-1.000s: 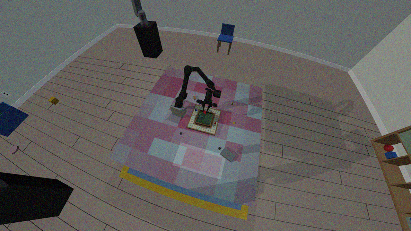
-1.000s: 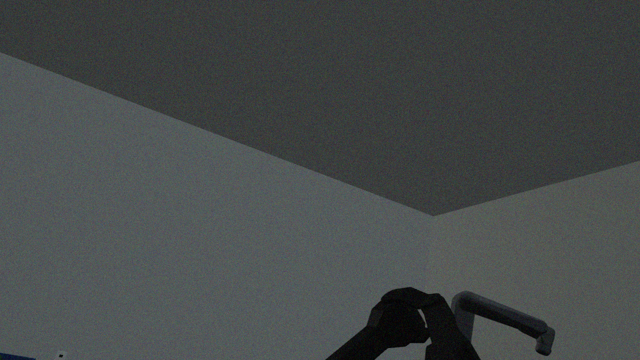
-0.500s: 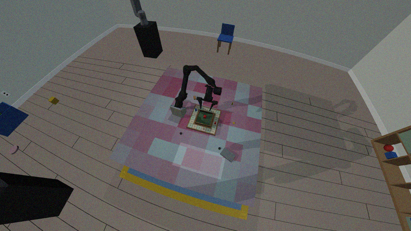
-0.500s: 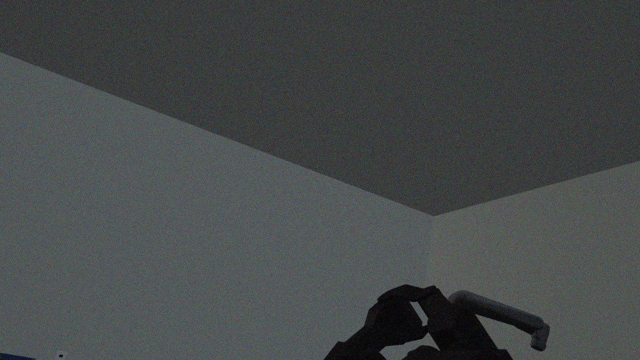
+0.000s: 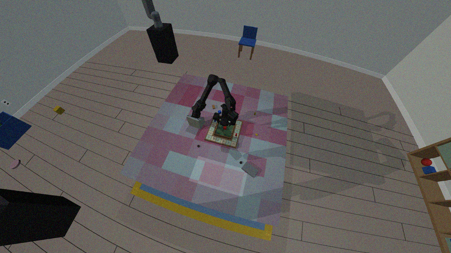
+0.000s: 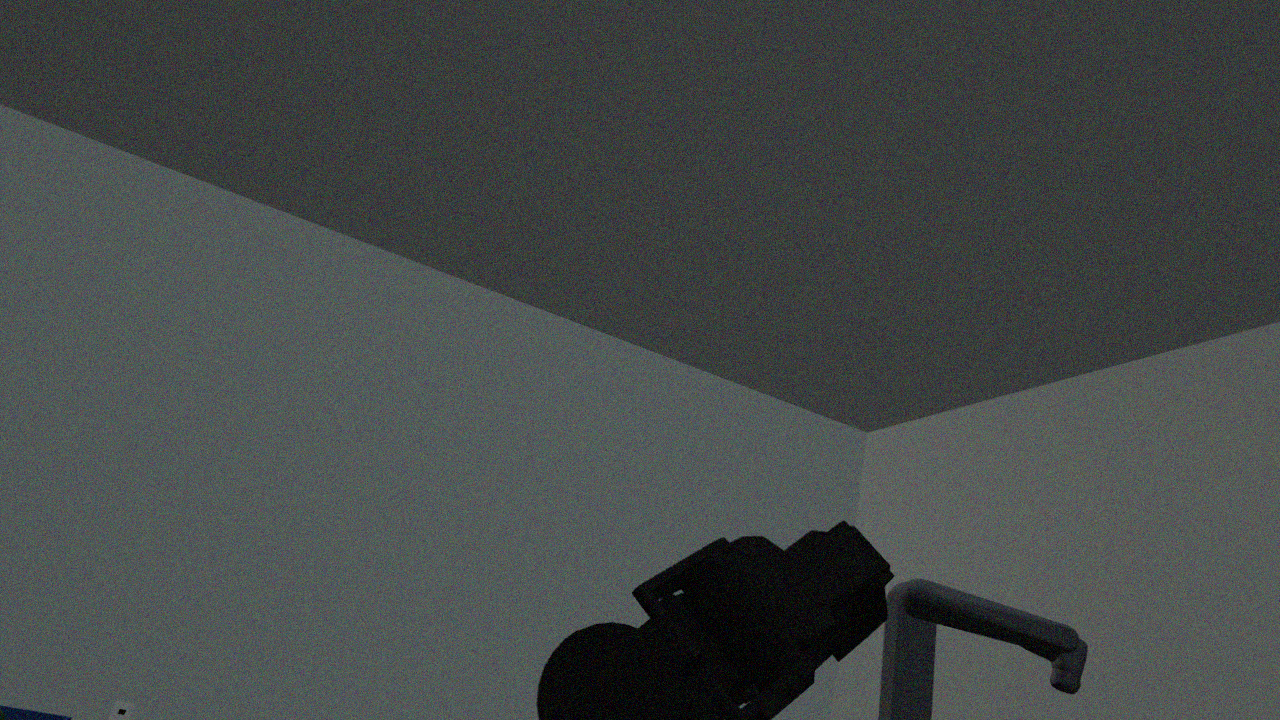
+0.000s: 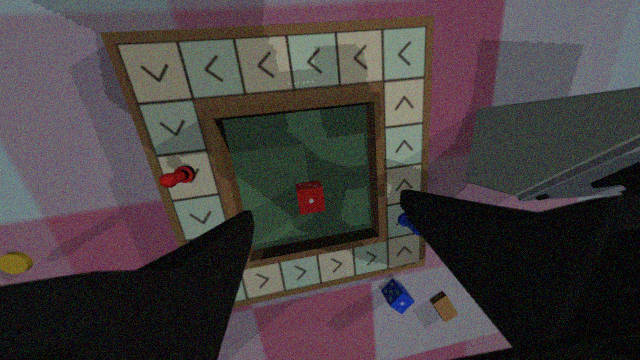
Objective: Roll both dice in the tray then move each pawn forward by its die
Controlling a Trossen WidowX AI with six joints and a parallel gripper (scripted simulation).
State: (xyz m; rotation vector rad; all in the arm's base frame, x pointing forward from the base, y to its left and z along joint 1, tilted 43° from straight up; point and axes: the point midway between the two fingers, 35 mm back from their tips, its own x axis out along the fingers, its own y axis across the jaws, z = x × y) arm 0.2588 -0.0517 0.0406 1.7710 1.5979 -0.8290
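The blue die is 90 mm behind my gripper tip, 190 mm to the left of it and 90 mm below it. From my gripper tip the other things lie so: blue pawn 100 mm behind, 80 mm to the left, 80 mm below; red pawn 120 mm ahead, 20 mm to the right, 80 mm below; green tray 10 mm ahead, 10 mm to the left, 100 mm below.
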